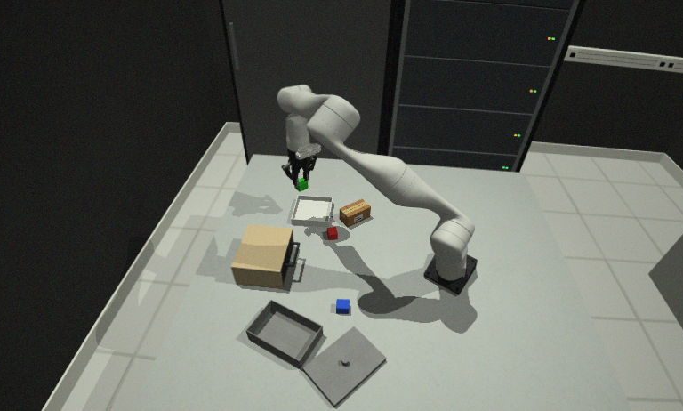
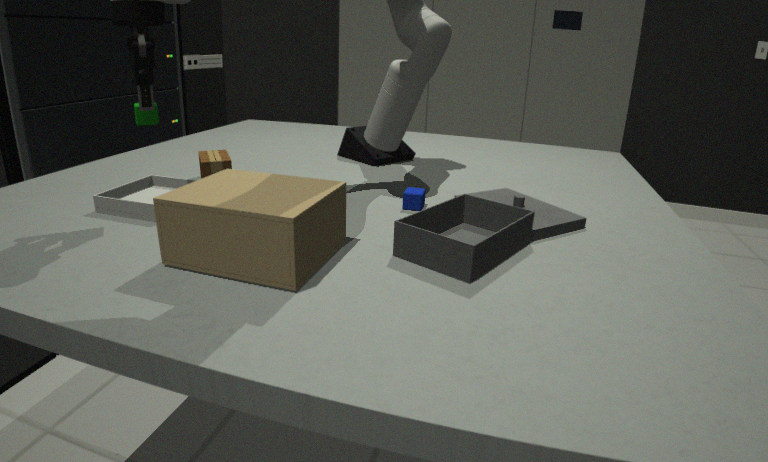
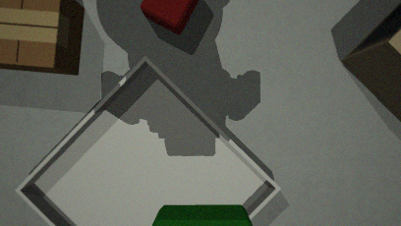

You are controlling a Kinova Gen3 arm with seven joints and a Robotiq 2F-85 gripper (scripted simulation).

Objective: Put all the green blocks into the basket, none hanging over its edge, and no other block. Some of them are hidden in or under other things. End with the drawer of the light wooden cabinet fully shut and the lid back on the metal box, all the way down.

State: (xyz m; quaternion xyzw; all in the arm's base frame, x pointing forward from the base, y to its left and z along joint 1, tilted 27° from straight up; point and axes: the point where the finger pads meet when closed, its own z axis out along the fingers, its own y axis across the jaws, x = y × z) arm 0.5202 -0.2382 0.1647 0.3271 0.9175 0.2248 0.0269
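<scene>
My gripper is now 3 cm past the basket, 4 cm to the left of it and 18 cm above it. Round my hand: cabinet drawer: 3 cm ahead, 25 cm to the left, 15 cm below; red block: 13 cm behind, 7 cm to the left, 17 cm below; small cardboard box: 19 cm behind, 5 cm to the right, 15 cm below.
</scene>
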